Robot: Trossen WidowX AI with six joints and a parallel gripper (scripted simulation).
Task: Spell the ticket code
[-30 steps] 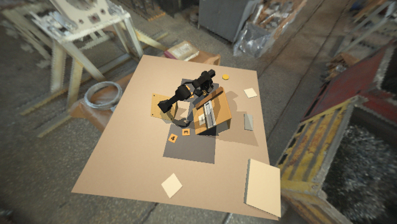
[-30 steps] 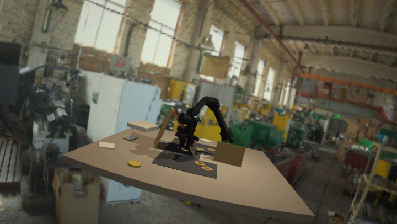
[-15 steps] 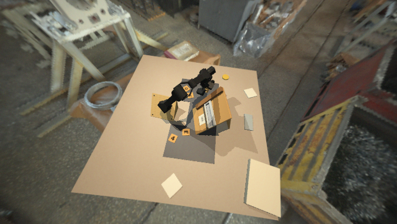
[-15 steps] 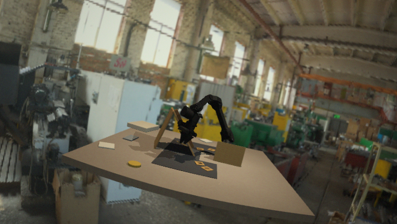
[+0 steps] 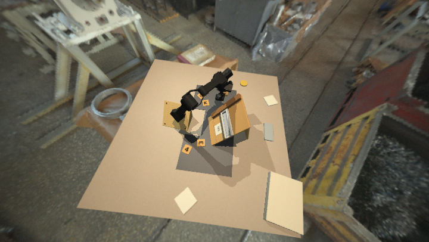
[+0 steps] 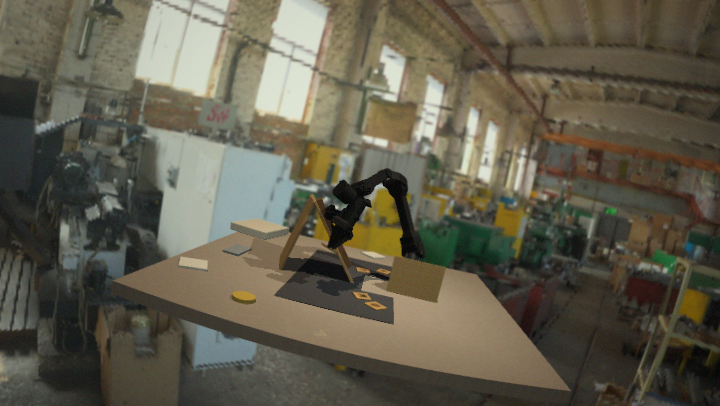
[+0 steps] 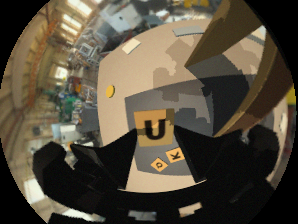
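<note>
Right now my gripper tip is 290 mm to the left of the white ticket, 60 mm above it and 20 mm short of it. Round my gripper tip: orange tile marked u (right at my gripper tip); then yellow disc (290 mm to the left, 170 mm ahead, 140 mm below); then dark mat (220 mm to the right, 150 mm below, 80 mm behind).
</note>
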